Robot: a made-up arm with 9 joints. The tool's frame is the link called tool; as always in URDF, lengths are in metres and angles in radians. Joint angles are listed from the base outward.
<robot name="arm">
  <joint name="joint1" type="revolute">
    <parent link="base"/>
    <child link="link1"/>
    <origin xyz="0 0 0.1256" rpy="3.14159 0 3.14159"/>
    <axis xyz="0 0 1"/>
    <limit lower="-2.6" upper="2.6"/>
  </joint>
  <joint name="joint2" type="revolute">
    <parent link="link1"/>
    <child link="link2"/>
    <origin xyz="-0.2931 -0.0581 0.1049" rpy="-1.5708 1.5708 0"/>
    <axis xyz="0 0 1"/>
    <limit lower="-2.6" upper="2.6"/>
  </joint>
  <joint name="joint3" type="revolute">
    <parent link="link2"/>
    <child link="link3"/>
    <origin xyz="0.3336 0.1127 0.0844" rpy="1.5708 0 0"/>
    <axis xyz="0 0 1"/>
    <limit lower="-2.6" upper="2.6"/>
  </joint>
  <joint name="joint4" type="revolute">
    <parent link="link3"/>
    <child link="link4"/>
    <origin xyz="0.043 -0.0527 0.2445" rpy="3.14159 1.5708 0"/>
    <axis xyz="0 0 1"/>
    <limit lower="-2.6" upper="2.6"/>
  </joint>
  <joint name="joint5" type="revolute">
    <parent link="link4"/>
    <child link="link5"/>
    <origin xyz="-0.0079 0.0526 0.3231" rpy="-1.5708 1.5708 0"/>
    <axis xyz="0 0 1"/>
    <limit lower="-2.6" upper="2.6"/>
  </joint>
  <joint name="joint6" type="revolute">
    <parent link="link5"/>
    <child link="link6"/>
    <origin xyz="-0.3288 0.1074 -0.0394" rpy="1.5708 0 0"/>
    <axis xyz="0 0 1"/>
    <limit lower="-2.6" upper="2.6"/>
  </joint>
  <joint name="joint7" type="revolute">
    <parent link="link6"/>
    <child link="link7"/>
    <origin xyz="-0.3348 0.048 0.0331" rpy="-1.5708 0 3.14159"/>
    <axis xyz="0 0 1"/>
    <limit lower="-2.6" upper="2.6"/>
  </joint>
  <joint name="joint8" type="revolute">
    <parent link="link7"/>
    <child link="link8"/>
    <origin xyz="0.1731 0.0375 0.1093" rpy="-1.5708 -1.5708 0"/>
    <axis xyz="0 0 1"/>
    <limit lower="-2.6" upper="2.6"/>
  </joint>
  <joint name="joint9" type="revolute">
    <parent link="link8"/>
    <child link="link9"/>
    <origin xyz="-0.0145 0.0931 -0.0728" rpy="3.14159 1.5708 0"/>
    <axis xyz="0 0 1"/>
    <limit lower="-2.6" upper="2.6"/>
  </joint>
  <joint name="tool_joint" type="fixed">
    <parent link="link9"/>
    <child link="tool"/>
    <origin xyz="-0.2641 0.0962 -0.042" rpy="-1.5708 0 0"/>
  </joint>
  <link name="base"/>
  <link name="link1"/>
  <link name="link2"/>
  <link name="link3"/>
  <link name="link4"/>
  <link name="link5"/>
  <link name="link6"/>
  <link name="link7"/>
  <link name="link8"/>
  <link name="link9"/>
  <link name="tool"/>
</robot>
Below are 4 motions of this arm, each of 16 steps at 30 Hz.
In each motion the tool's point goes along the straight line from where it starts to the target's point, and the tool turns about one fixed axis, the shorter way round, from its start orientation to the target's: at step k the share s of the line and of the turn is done. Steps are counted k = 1, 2, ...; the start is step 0. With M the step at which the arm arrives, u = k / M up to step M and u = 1 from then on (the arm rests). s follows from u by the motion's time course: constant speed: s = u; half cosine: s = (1 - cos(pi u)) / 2; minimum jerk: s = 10 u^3 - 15 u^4 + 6 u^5.
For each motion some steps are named. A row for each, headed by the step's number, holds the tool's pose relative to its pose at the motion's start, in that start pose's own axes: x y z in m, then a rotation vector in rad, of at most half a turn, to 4 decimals.
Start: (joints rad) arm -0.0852 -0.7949 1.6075 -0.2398 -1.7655 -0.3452 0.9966 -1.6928 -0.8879
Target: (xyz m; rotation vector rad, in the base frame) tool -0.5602 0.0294 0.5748 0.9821 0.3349 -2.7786
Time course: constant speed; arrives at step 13
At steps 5, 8, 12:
5: -0.1799 0.0681 0.0359 -0.0197 -0.1553 -0.1411
8: -0.2878 0.1090 0.0575 -0.0315 -0.2485 -0.2257
12: -0.4317 0.1635 0.0862 -0.0472 -0.3728 -0.3386

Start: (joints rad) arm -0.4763 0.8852 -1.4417 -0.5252 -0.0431 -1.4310 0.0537 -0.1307 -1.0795
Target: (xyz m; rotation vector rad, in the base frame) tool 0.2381 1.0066 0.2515 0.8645 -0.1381 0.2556
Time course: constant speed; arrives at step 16
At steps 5, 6, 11, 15, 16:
5: -0.0680 0.0406 0.1701 0.2094 -0.5667 0.1033
6: -0.0815 0.0487 0.2041 0.2513 -0.6800 0.1239
11: -0.1495 0.0892 0.3742 0.4607 -1.2467 0.2272
15: -0.2039 0.1217 0.5102 0.6283 -1.7000 0.3098
16: -0.2175 0.1298 0.5442 0.6701 -1.8133 0.3305

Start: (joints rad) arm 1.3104 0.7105 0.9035 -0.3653 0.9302 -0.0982 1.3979 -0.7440 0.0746
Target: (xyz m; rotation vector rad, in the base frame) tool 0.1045 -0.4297 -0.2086 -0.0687 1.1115 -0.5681
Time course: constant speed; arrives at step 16
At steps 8, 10, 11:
8: 0.0248 0.2396 0.1738 -0.3248 -0.1585 0.1291
10: 0.0311 0.2994 0.2173 -0.4060 -0.1982 0.1614
11: 0.0342 0.3294 0.2390 -0.4466 -0.2180 0.1775

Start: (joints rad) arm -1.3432 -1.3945 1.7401 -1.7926 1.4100 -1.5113 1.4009 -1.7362 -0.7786
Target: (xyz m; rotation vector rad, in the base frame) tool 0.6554 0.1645 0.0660 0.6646 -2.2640 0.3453
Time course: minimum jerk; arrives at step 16
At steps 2, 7, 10, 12, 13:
2: 0.0029 0.0002 -0.0028 -0.0115 -0.0301 -0.0052
7: 0.0701 0.0043 -0.0666 -0.2742 -0.7196 -0.1254
10: 0.1324 0.0082 -0.1257 -0.5175 -1.3582 -0.2367
12: 0.1637 0.0101 -0.1555 -0.6400 -1.6799 -0.2927
13: 0.1737 0.0107 -0.1650 -0.6791 -1.7825 -0.3106

